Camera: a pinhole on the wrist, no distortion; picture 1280 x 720 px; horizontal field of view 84.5 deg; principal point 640.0 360.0 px. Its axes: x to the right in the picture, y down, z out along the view. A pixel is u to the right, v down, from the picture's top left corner.
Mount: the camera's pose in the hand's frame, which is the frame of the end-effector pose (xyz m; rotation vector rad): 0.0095 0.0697 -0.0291 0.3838 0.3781 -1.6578
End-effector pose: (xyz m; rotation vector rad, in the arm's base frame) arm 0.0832 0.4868 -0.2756 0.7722 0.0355 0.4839
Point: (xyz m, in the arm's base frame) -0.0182 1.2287 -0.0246
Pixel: behind the camera
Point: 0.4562 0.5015 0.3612
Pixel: outside the picture
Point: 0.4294 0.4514 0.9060
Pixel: outside the picture
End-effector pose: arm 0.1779 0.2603 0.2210 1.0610 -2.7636 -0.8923
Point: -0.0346 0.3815 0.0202
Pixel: 167.7 621.6
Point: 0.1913 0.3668 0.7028
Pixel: behind the camera
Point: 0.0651 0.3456 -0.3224
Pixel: 577.1 501.9
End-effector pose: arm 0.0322 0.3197 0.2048 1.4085 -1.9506 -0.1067
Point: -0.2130 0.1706 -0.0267
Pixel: 350.6 424.6
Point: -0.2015 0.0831 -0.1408
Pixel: 477.1 441.7
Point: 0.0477 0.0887 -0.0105
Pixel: 869.5 569.2
